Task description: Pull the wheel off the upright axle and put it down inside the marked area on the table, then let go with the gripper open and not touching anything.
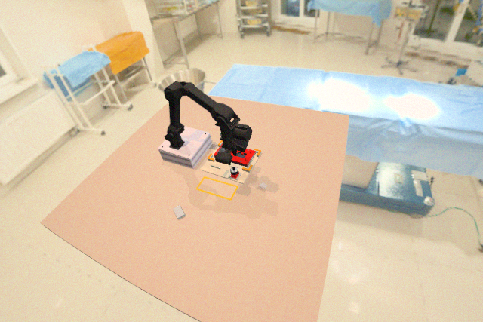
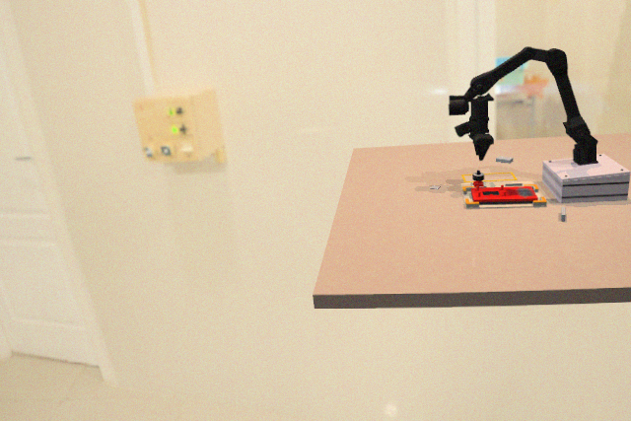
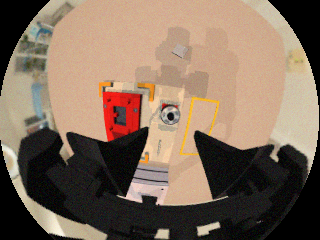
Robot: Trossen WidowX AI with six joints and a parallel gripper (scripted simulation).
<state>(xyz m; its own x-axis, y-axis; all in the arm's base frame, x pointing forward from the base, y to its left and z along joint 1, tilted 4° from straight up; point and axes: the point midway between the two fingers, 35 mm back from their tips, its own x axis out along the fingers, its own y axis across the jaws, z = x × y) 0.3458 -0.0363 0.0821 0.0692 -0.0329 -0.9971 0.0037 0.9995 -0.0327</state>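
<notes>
The grey wheel lies 7 cm below my gripper tip.
</notes>
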